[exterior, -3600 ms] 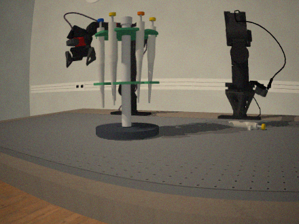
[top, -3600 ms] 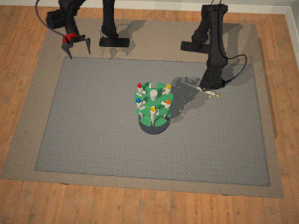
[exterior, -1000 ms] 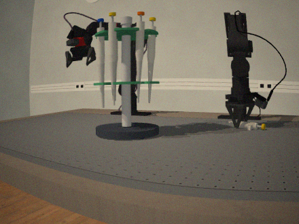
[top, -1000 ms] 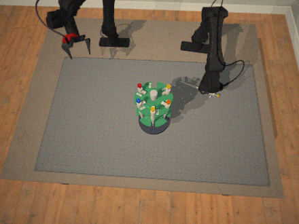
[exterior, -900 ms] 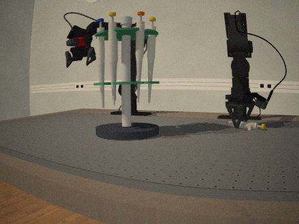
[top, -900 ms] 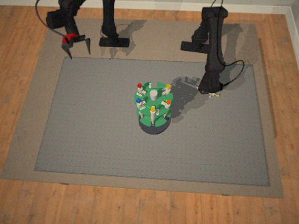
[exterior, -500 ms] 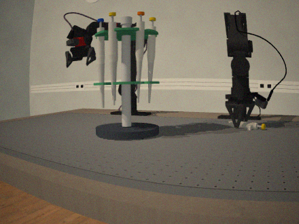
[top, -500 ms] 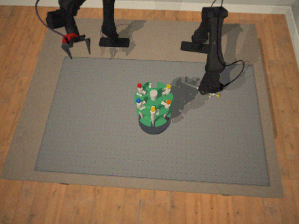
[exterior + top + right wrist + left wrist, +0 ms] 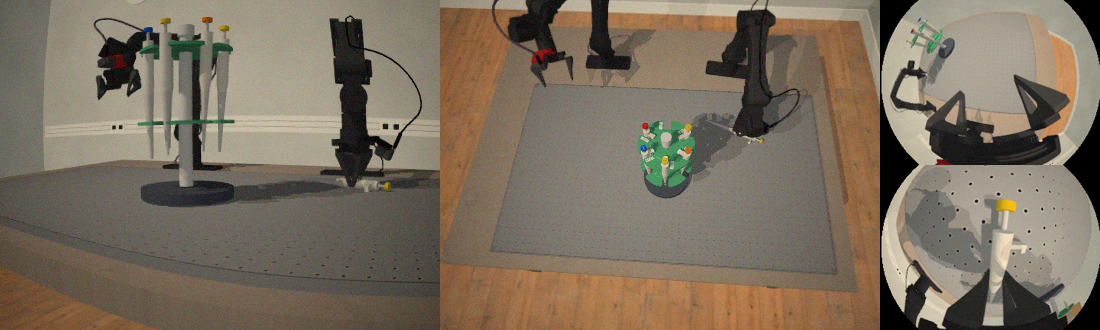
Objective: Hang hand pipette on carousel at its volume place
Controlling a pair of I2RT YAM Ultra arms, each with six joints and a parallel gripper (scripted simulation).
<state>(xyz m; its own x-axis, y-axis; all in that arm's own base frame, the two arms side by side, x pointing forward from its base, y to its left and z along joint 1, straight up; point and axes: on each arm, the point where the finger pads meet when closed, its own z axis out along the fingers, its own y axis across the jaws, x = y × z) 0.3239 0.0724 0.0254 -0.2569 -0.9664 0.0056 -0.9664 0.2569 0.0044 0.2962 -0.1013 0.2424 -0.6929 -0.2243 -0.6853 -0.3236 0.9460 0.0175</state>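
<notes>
Now: left hand 20 mm to the left of the pipette.
</notes>
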